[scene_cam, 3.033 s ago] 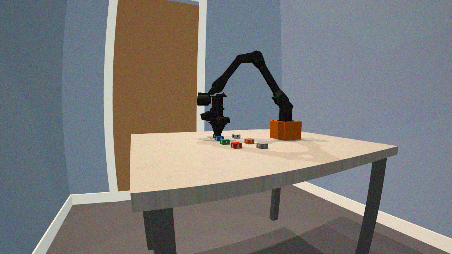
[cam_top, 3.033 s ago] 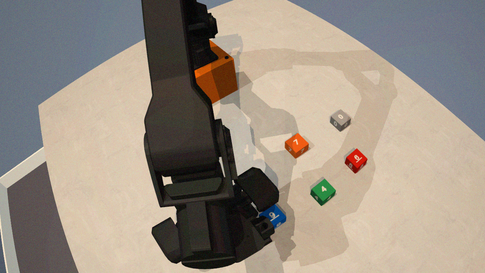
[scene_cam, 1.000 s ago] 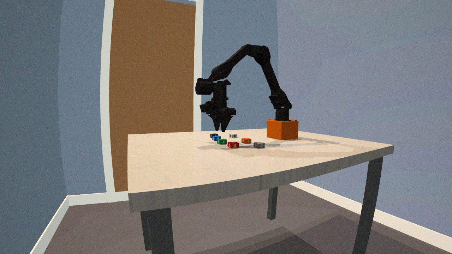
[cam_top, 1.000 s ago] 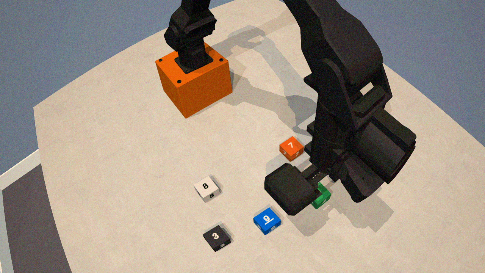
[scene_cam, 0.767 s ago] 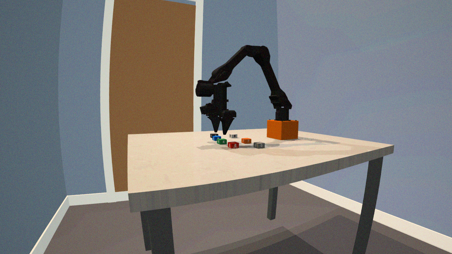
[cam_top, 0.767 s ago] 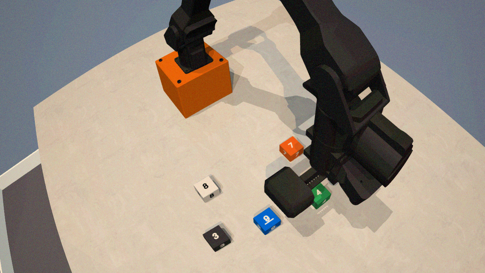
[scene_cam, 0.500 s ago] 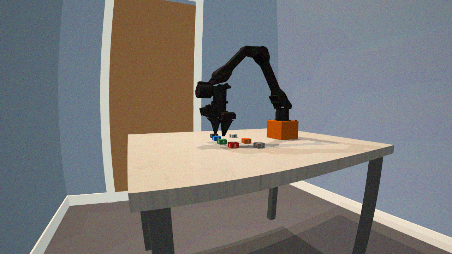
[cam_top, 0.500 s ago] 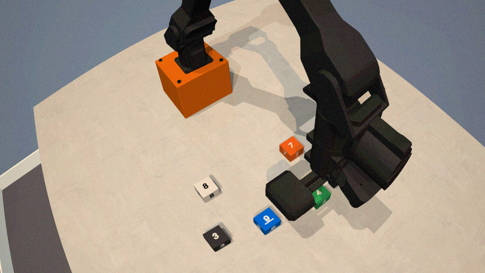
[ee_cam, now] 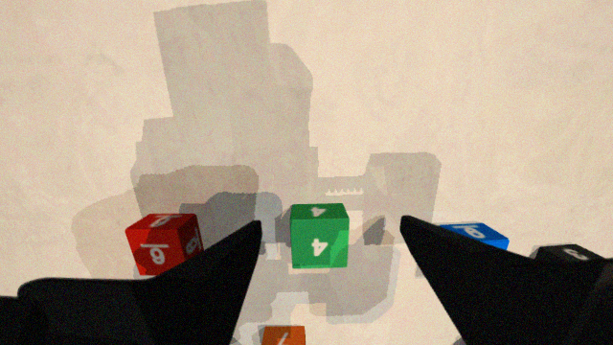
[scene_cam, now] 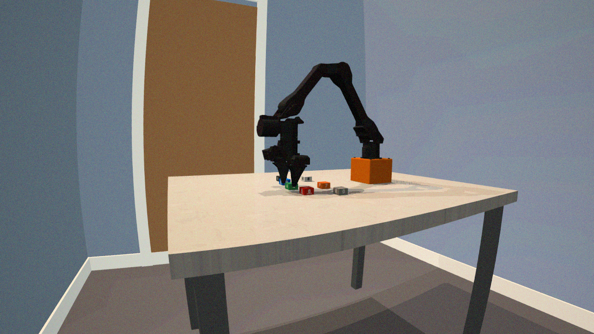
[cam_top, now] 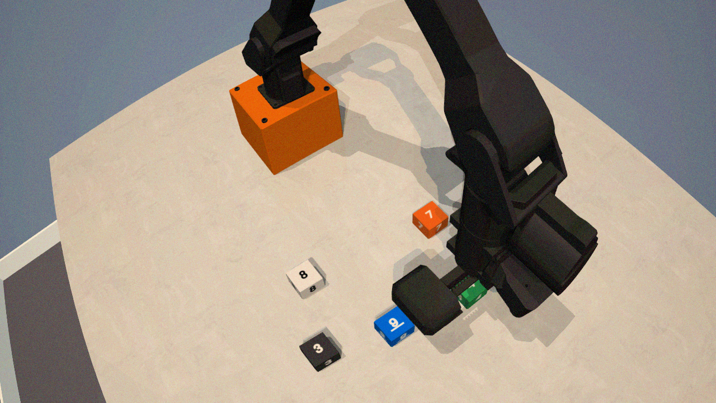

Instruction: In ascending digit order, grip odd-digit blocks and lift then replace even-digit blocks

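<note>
Right now the red block is 10 cm to the left of my gripper tip and 2 cm behind it. Also, from my gripper tip: blue 9 block: 9 cm to the right, 2 cm behind; then green block: 1 cm to the left, 1 cm behind; then orange 7 block: 12 cm behind, 3 cm to the left.
</note>
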